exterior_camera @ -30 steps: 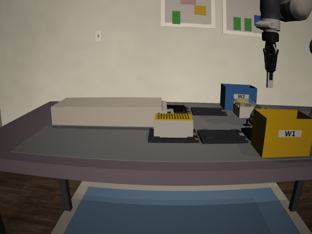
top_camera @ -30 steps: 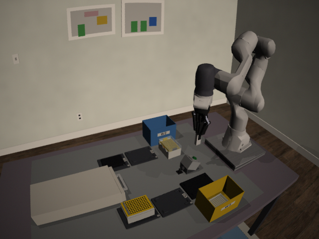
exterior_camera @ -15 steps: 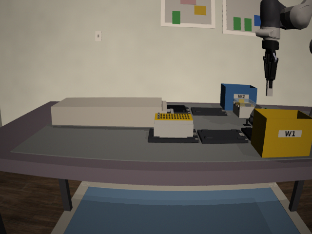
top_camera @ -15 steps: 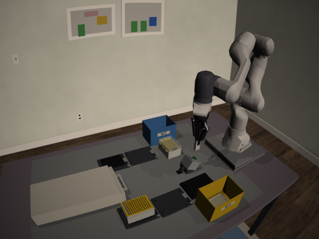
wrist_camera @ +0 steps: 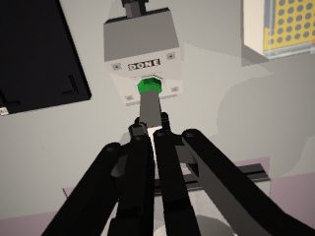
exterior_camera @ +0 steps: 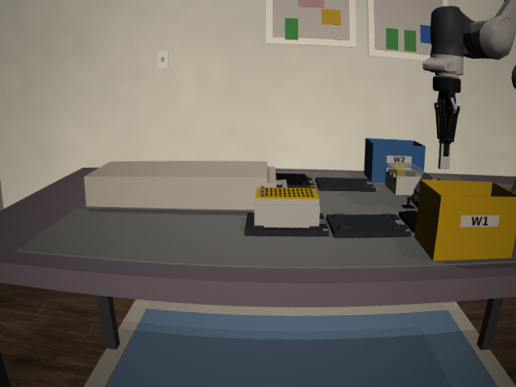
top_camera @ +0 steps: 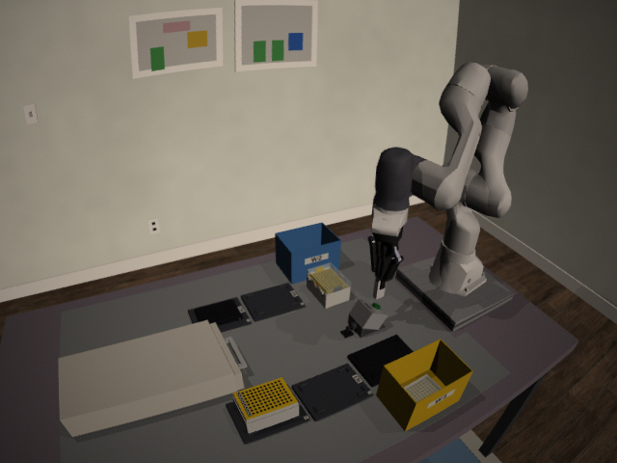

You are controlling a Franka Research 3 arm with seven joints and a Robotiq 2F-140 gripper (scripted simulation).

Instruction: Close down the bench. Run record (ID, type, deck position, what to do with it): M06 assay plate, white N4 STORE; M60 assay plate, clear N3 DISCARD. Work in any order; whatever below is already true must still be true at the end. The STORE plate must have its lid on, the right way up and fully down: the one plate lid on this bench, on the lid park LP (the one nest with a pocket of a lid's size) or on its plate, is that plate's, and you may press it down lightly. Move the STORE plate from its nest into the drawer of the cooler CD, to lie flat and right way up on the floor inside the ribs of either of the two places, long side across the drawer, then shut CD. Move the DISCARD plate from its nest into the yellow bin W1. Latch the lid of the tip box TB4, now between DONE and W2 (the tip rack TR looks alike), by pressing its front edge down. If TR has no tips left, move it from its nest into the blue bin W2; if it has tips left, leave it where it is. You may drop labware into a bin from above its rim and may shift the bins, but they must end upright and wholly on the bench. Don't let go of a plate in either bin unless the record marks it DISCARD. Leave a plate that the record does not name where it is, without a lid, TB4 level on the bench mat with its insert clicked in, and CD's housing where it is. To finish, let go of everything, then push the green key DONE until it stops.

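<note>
Now: the green key DONE 7 cm below my hand. Also, from my hand: black nest (15 cm to the left, 13 cm below, 6 cm ahead); then yellow bin W1 (30 cm to the left, 10 cm below, 5 cm ahead); then tip box TB4 (18 cm to the right, 9 cm below, 6 cm ahead).
</note>
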